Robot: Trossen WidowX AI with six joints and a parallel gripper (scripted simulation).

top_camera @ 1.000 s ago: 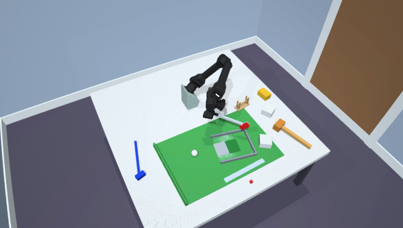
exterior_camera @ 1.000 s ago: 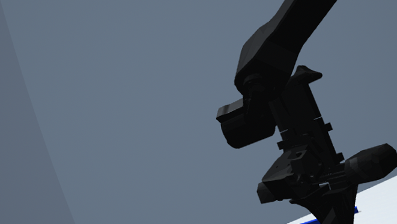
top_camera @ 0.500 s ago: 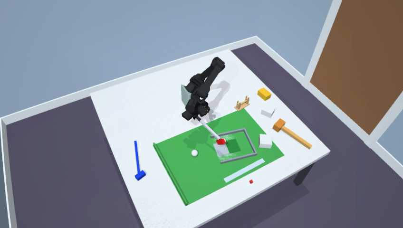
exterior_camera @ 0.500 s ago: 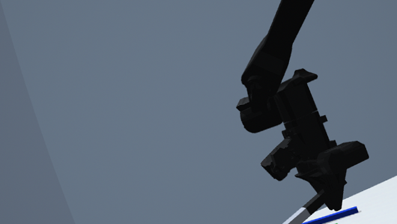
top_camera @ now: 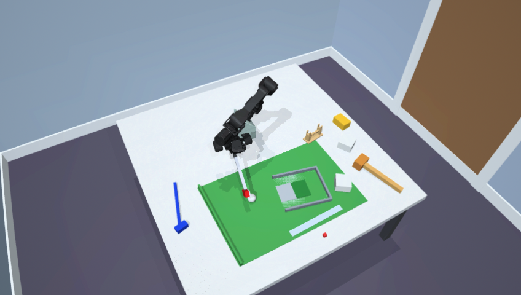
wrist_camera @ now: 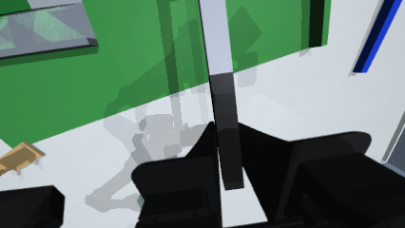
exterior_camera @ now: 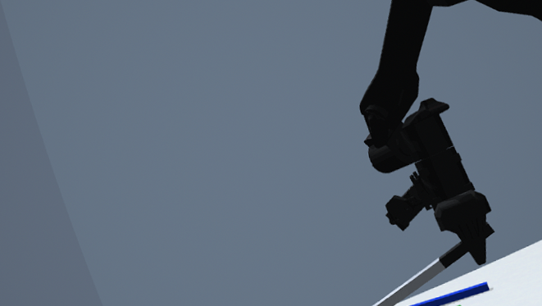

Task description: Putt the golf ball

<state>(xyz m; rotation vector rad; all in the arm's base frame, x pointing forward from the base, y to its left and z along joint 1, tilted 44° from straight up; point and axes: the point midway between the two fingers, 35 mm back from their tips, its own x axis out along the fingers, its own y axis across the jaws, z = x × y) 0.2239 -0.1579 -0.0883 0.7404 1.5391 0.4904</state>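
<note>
Now: the red putter 12 cm ahead of my gripper tip, 2 cm to the right of it and 1 cm below it. Round my gripper tip: blue putter: 35 cm to the right, 13 cm below, 9 cm ahead; green mat: 26 cm ahead, 15 cm to the left, 14 cm below; white golf ball: 21 cm ahead, 12 cm below.
</note>
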